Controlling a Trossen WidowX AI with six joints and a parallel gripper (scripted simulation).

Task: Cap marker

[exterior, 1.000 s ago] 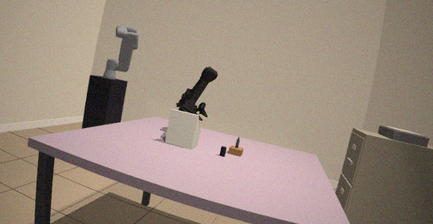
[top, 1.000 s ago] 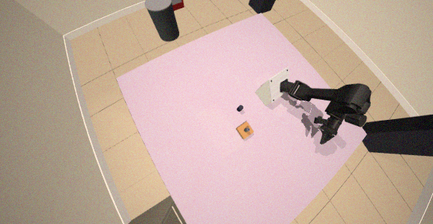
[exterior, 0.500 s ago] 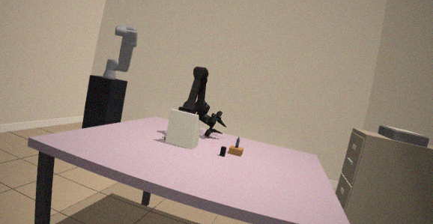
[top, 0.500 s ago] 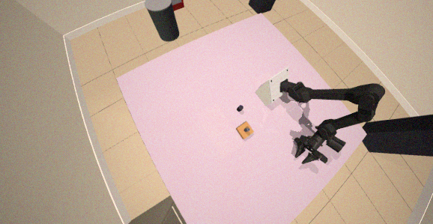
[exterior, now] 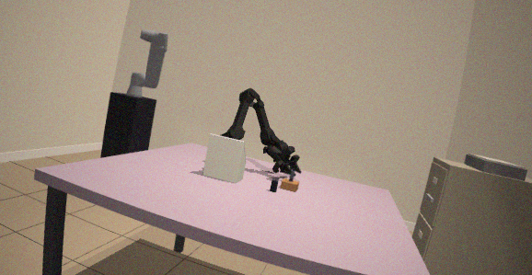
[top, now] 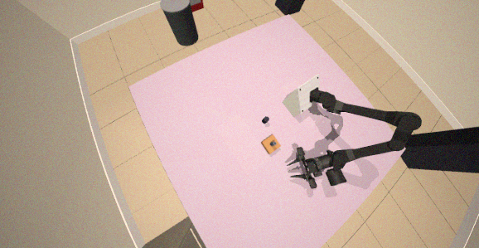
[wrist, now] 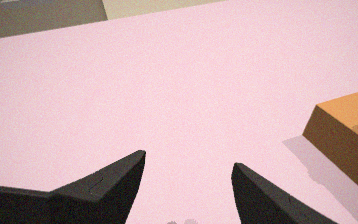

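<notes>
The marker cap lies 28 cm to the right of my gripper tip, 5 cm behind it and 2 cm below it.
</notes>
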